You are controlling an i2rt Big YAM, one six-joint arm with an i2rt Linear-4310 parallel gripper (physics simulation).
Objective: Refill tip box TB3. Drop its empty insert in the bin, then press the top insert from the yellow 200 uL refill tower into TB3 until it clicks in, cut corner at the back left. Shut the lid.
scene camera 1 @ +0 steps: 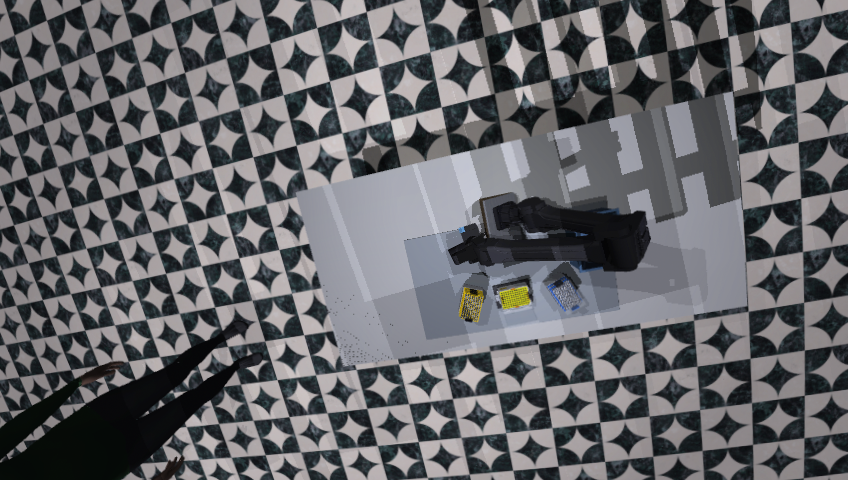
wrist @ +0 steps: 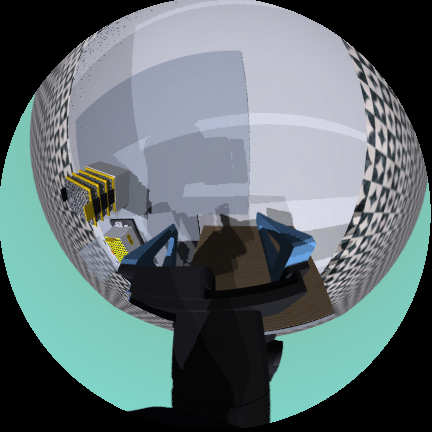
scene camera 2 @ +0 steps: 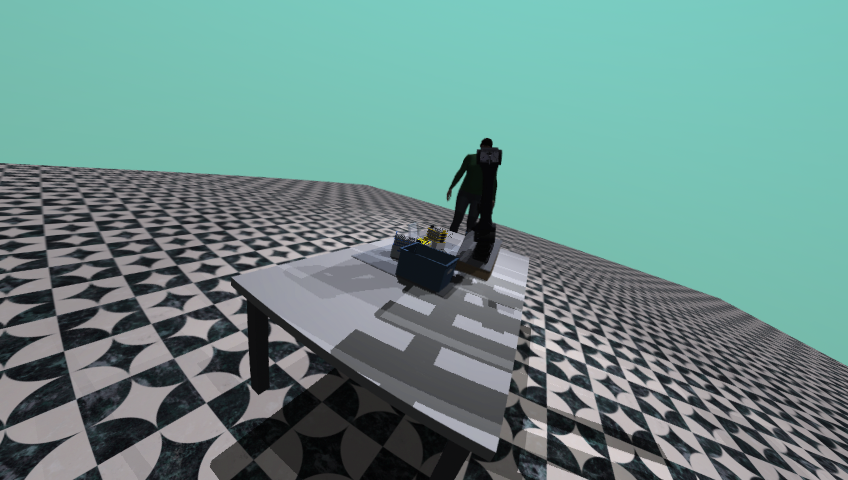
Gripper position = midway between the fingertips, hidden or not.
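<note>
Gripper (wrist: 214, 222) open, holding nothing. Grey mat (wrist: 181, 126) in sight. Tip box TB3 (wrist: 123, 236) in sight.
</note>
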